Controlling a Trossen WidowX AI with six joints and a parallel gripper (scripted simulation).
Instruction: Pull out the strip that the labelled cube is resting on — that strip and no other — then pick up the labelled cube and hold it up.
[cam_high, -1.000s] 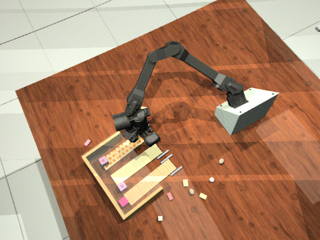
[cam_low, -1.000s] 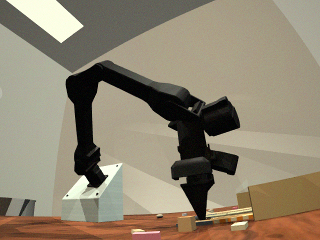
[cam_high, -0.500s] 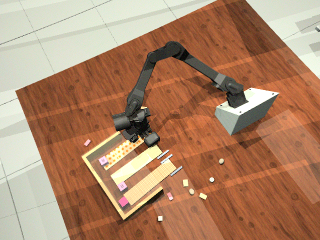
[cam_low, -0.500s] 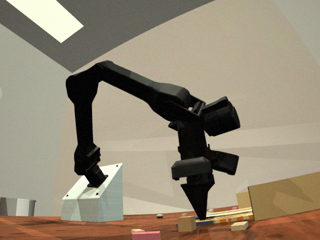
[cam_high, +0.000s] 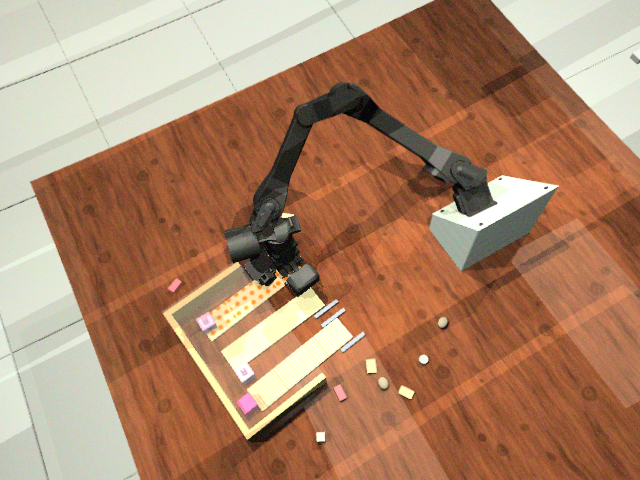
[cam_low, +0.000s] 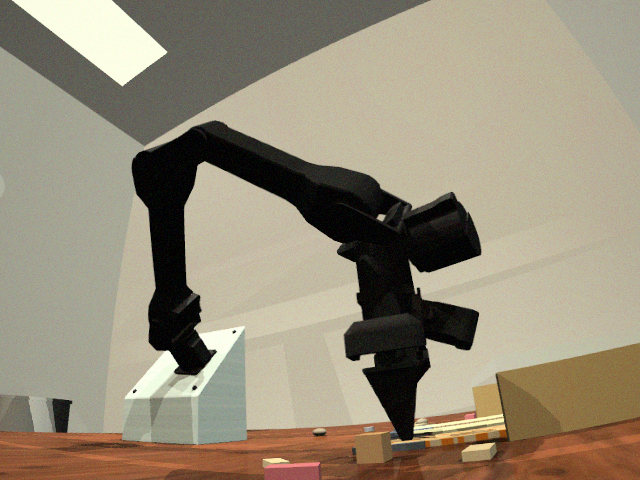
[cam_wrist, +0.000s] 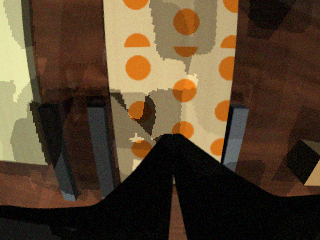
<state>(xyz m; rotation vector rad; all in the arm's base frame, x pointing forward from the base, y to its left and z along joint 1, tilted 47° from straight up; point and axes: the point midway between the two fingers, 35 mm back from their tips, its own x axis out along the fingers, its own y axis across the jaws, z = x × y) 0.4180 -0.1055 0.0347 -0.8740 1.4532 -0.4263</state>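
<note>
Now: gripper tip 100 mm short of the orange-dotted strip and 30 mm to the right of it. Also, from my gripper tip: tan cube (90 mm to the right, 10 mm ahead).
</note>
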